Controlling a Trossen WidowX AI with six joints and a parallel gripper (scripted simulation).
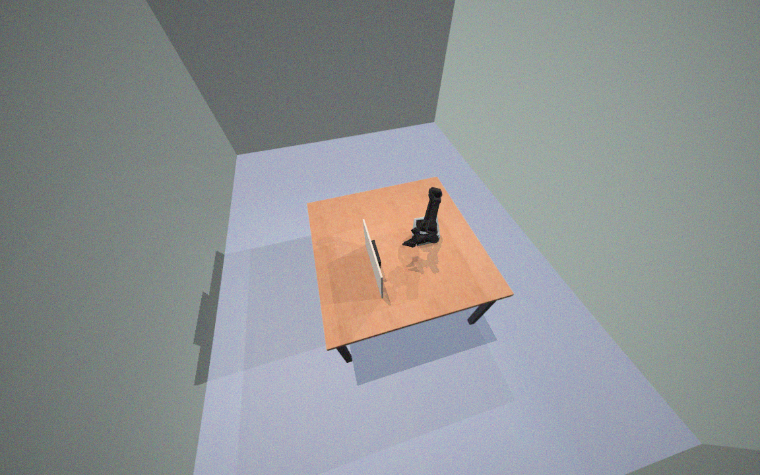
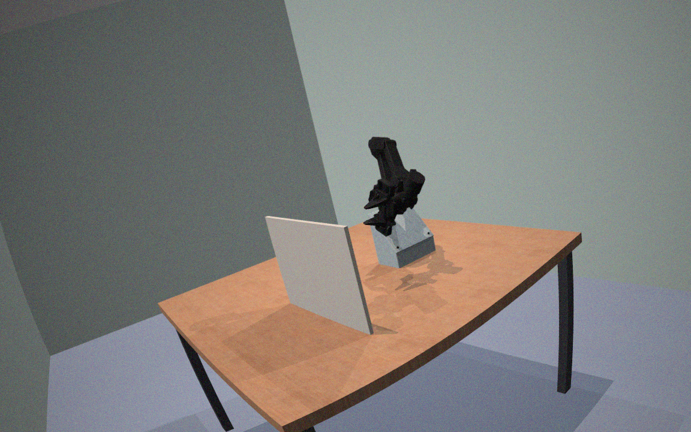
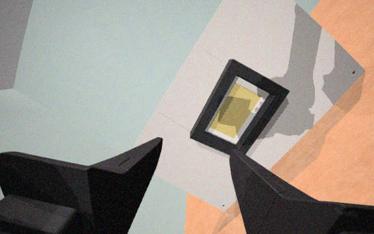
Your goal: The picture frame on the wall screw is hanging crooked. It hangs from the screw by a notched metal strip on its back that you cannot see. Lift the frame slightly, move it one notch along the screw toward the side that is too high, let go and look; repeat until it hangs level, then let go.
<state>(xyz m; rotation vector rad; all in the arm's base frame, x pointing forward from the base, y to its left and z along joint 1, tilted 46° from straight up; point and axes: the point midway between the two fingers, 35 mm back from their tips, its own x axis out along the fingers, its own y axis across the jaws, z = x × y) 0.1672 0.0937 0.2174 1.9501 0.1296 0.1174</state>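
Now: the picture frame 200 mm ahead of my gripper tip and 90 mm below it. The rest, counted from my gripper tip: wall panel: 210 mm ahead, 100 mm below, 20 mm to the left.
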